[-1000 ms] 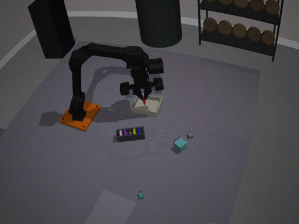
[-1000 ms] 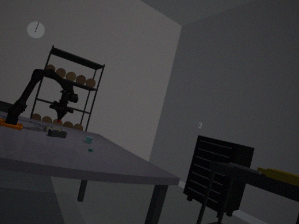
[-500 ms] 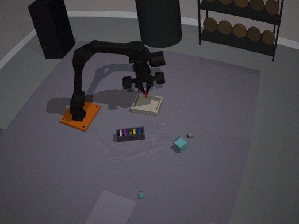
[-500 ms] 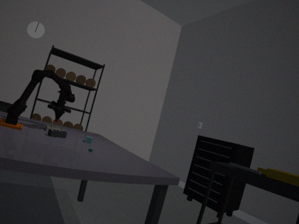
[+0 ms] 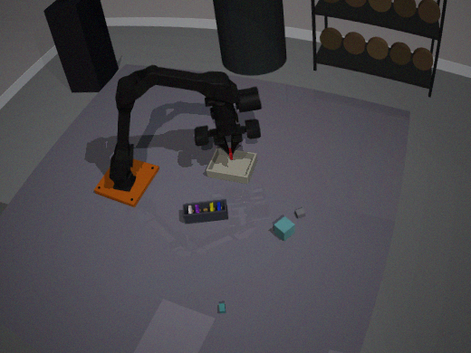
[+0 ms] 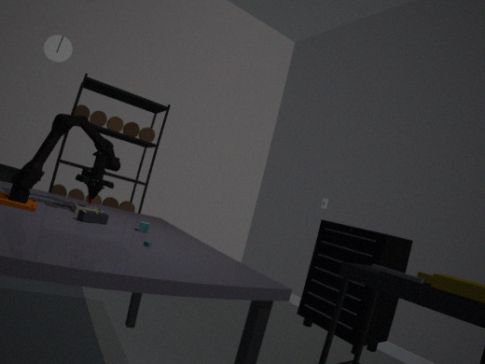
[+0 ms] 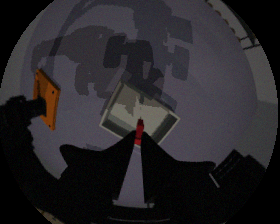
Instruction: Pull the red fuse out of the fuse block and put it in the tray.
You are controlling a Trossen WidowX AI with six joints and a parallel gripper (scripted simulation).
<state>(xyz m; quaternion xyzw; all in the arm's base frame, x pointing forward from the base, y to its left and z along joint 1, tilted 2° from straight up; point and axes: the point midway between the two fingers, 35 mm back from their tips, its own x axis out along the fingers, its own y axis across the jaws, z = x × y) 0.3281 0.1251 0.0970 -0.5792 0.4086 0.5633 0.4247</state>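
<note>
My gripper tip is 10 mm above the red fuse. Round my gripper tip: small grey cube (230 mm ahead, 150 mm to the right, 60 mm below); beige tray (70 mm below); teal cube (220 mm to the right, 200 mm ahead, 50 mm below).
</note>
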